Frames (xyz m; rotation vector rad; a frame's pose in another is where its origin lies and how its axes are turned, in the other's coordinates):
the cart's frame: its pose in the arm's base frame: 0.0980 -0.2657 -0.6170 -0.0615 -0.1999 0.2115
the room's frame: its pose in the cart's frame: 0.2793 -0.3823 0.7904 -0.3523 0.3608 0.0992
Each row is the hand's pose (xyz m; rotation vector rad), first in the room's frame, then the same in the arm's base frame.
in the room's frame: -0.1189 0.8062 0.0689 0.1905 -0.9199 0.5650
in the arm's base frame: -0.0488 0.1555 -0.0142 -0.0688 -0.6250 0.9751
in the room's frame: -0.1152 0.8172 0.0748 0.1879 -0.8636 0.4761
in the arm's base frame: -0.0479 0.1685 -0.0143 -0.0917 -0.5881 0.8797
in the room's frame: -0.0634 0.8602 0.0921 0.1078 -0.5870 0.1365
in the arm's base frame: -0.0089 0.2248 -0.0262 -0.2507 -0.4003 0.5066
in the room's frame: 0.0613 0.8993 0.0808 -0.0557 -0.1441 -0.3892
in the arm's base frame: 0.0993 0.2807 -0.0750 -0.5067 -0.1095 -0.0880
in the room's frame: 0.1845 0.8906 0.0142 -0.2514 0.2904 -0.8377
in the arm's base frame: 0.2156 0.2699 -0.1528 -0.7557 0.1774 -0.6238
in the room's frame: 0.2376 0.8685 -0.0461 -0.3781 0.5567 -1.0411
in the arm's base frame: 0.2687 0.2351 -0.2067 -0.9010 0.3665 -0.8911
